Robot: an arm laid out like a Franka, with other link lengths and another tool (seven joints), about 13 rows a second.
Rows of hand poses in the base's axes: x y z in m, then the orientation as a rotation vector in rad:
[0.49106, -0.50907, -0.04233, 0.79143, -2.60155, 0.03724]
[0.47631, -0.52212, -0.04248, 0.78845, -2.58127, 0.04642]
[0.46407, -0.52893, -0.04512, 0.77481, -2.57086, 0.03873]
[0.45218, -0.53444, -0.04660, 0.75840, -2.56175, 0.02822]
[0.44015, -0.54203, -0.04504, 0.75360, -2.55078, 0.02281]
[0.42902, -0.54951, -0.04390, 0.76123, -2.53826, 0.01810]
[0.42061, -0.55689, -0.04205, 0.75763, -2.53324, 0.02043]
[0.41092, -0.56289, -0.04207, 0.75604, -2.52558, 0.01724]
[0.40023, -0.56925, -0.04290, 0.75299, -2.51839, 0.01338]
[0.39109, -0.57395, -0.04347, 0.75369, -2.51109, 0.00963]
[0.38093, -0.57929, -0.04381, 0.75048, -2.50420, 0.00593]
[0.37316, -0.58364, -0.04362, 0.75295, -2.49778, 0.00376]
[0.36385, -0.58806, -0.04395, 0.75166, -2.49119, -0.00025]
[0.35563, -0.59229, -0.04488, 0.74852, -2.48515, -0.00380]
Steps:
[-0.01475, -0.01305, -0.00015, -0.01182, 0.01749, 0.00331]
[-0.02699, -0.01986, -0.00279, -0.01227, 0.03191, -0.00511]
[-0.03888, -0.02537, -0.00427, -0.01105, 0.04631, -0.01618]
[-0.05091, -0.03296, -0.00271, -0.01113, 0.05873, -0.01819]
[-0.06204, -0.04044, -0.00157, -0.00927, 0.06970, -0.01124]
[-0.07045, -0.04782, 0.00028, -0.01289, 0.07467, -0.01239]
[-0.08014, -0.05382, 0.00026, -0.01292, 0.08283, -0.01248]
[-0.09083, -0.06018, -0.00057, -0.01270, 0.09102, -0.01378]
[-0.09997, -0.06488, -0.00114, -0.01173, 0.09846, -0.01245]
[-0.11013, -0.07022, -0.00148, -0.01156, 0.10637, -0.01390]
[-0.11790, -0.07457, -0.00129, -0.01105, 0.11226, -0.01125]
[-0.12721, -0.07899, -0.00162, -0.01014, 0.11953, -0.01148]
[-0.13543, -0.08322, -0.00255, -0.00982, 0.12660, -0.01303]

